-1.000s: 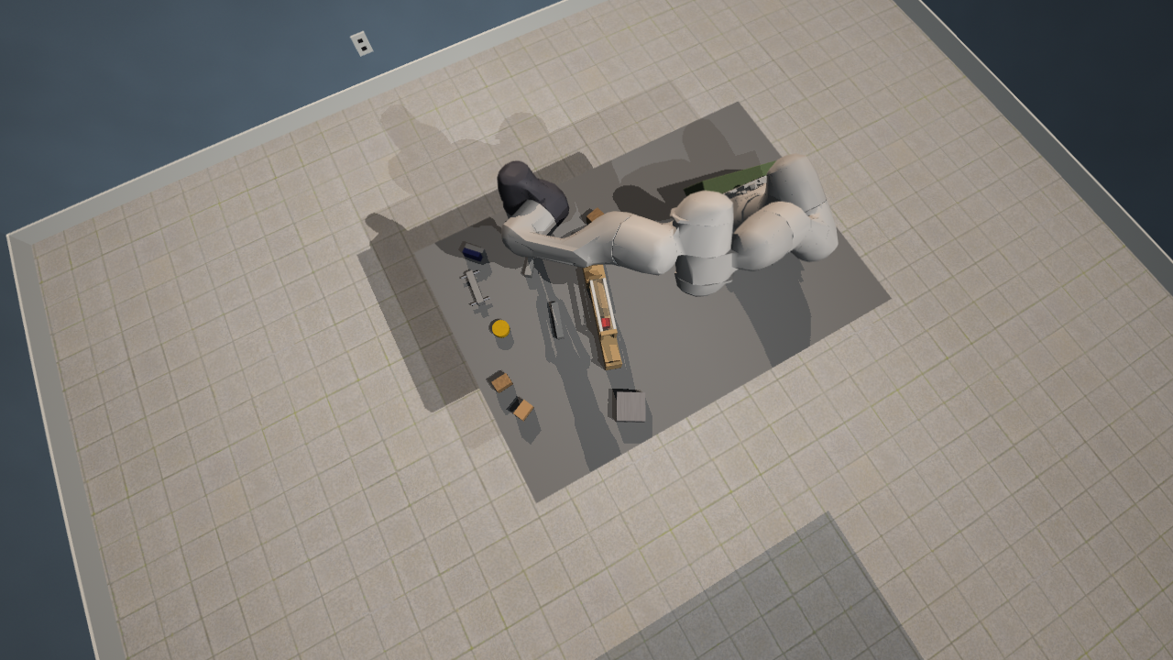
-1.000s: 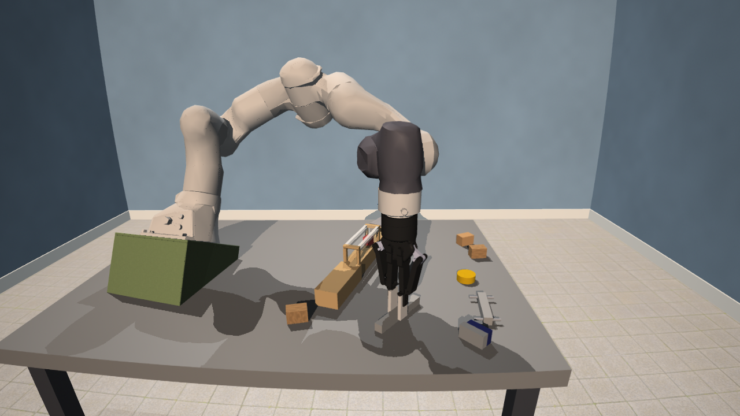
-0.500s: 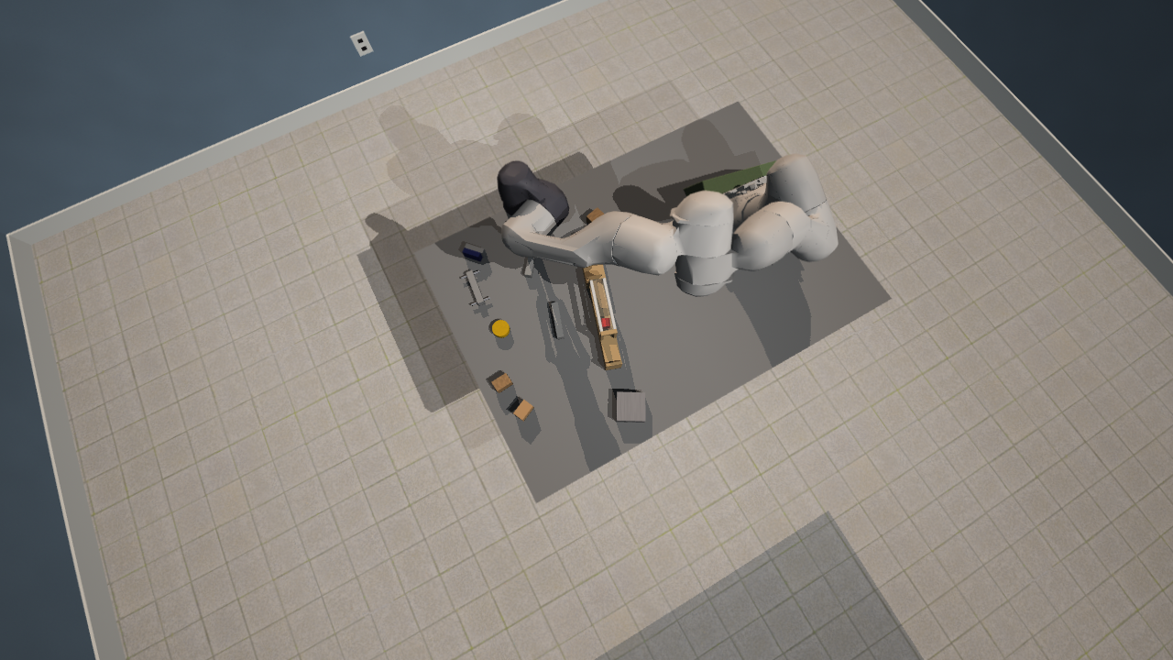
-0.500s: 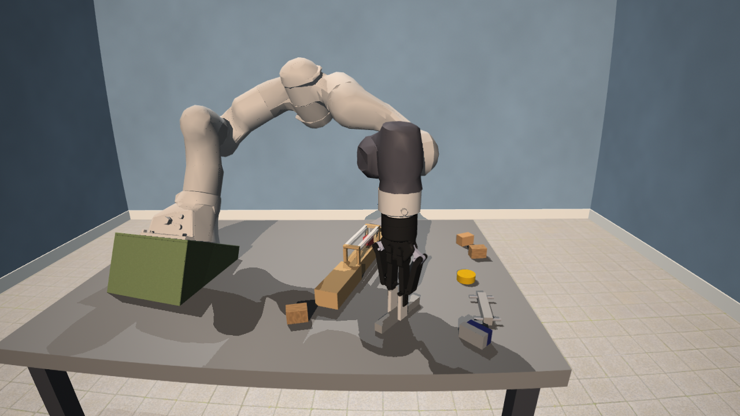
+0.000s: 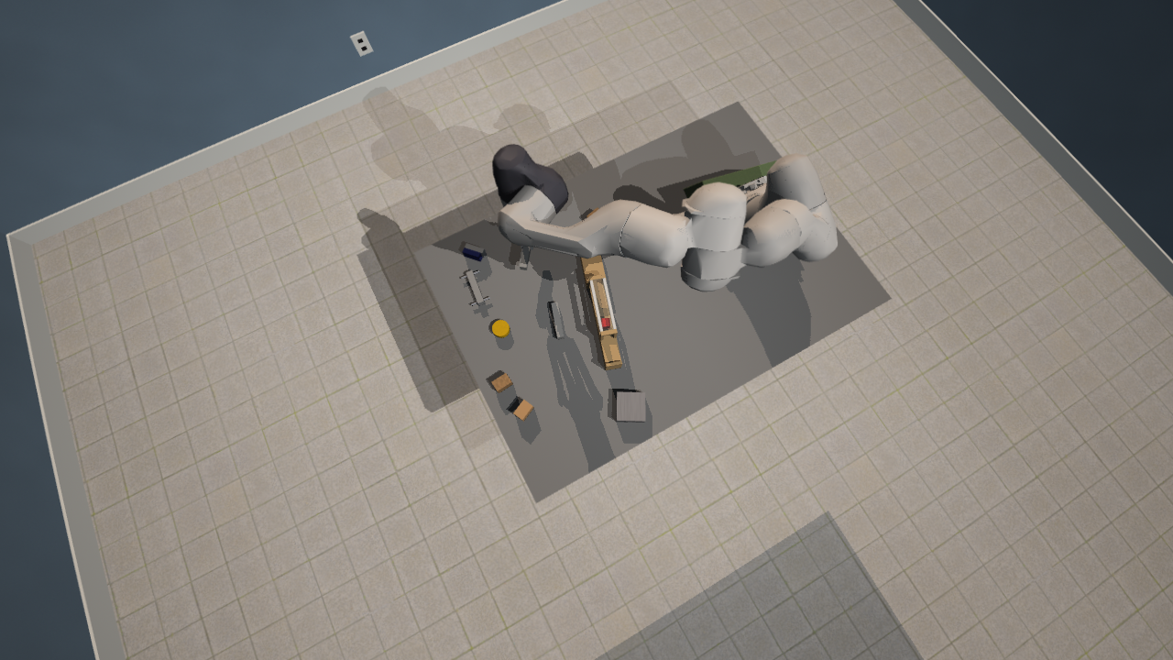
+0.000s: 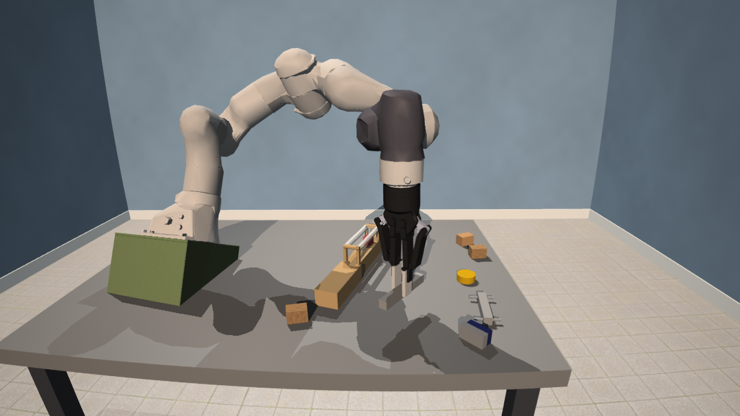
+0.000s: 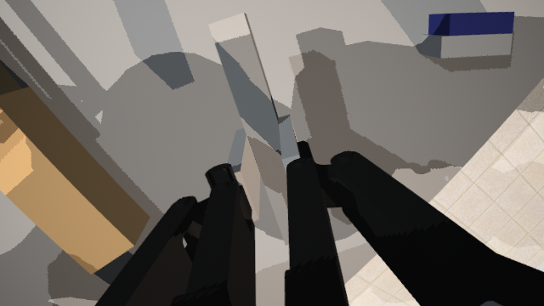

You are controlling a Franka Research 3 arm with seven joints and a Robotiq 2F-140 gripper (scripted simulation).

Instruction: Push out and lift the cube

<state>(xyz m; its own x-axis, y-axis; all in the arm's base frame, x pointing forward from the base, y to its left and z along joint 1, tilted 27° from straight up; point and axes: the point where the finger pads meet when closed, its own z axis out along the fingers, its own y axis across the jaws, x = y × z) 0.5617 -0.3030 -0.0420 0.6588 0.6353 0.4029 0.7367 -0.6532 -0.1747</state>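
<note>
Now: hand 70 mm past the long wooden channel, 280 mm to the right of it and 40 mm above it. Also, from my hand: grey cross piece 200 mm ahead, 90 mm below; then blue-grey block 140 mm ahead, 100 mm to the right, 80 mm below; then long grey bar 30 mm below.
</note>
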